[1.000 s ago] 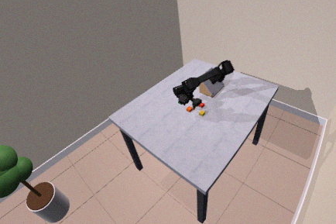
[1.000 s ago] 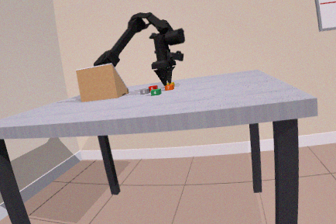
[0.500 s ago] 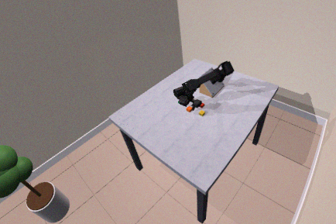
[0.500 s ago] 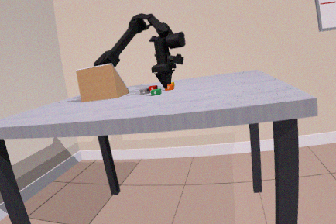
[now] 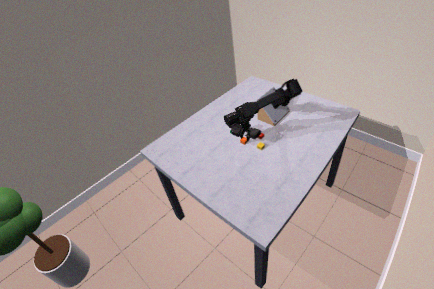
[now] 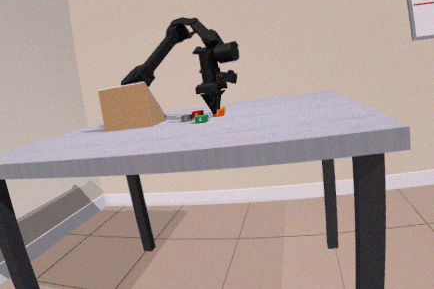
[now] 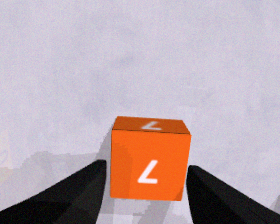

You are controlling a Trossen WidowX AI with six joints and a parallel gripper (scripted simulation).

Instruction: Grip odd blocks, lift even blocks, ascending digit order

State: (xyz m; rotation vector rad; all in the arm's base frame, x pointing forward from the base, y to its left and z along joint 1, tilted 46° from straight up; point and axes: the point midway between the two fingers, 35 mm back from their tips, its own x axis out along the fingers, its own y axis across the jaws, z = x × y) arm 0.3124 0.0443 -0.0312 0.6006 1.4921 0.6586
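Right now the orange block is 10 mm ahead of my gripper tip. From my gripper tip the other things lie so: grey block 90 mm behind, 30 mm to the right; red block 80 mm behind, 50 mm to the left; yellow block 10 mm behind, 100 mm to the left.
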